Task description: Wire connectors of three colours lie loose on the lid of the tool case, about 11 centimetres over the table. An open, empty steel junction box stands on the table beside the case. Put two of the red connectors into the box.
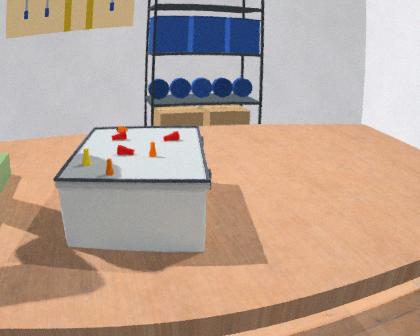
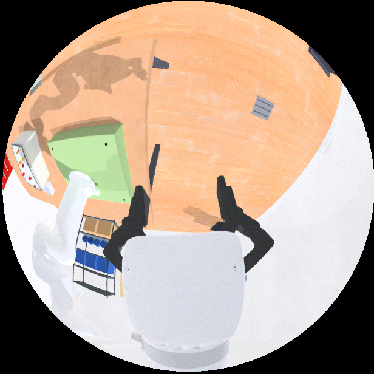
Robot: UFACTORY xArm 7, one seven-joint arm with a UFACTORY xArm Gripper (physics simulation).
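The white tool case (image 1: 135,215) (image 2: 37,155) stands on the table. On its lid (image 1: 175,167) lie three red connectors: one at the back left (image 1: 119,136), one at the back right (image 1: 172,136) and one nearer the middle (image 1: 125,150). Orange connectors (image 1: 152,150) (image 1: 109,167) (image 1: 122,129) and an upright yellow one (image 1: 86,157) share the lid. A small pale thing (image 2: 48,188) beside the case is too small to identify; I cannot make out the junction box. My gripper (image 2: 179,187) is open and empty, far from the case.
The green base (image 2: 95,150) (image 1: 4,171) carries the white arm (image 2: 75,205) and stands between my gripper and the case. A shelf rack (image 1: 262,75) stands against the wall behind the table (image 1: 320,200). A grey floor grate (image 2: 262,107) lies at the right.
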